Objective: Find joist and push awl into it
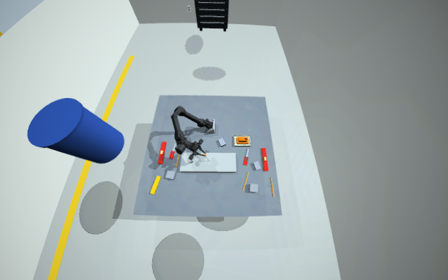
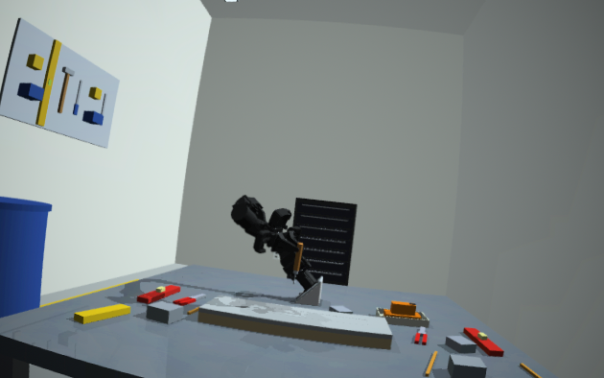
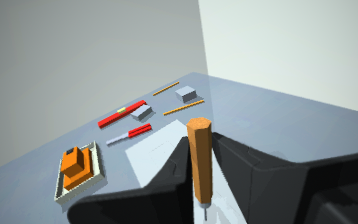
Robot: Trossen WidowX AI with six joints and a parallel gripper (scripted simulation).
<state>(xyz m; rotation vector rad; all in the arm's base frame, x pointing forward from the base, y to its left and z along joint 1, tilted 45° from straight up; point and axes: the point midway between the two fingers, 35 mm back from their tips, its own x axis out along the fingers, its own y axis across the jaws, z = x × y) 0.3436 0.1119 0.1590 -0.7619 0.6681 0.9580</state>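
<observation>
The awl is 5 cm below my gripper tip, 1 cm to the right of it and 1 cm behind it. Round my gripper tip: tray: 34 cm to the left, 23 cm behind, 21 cm below; then orange stud finder: 35 cm to the left, 23 cm behind, 18 cm below; then yellow bar: 45 cm to the right, 25 cm ahead, 22 cm below.
</observation>
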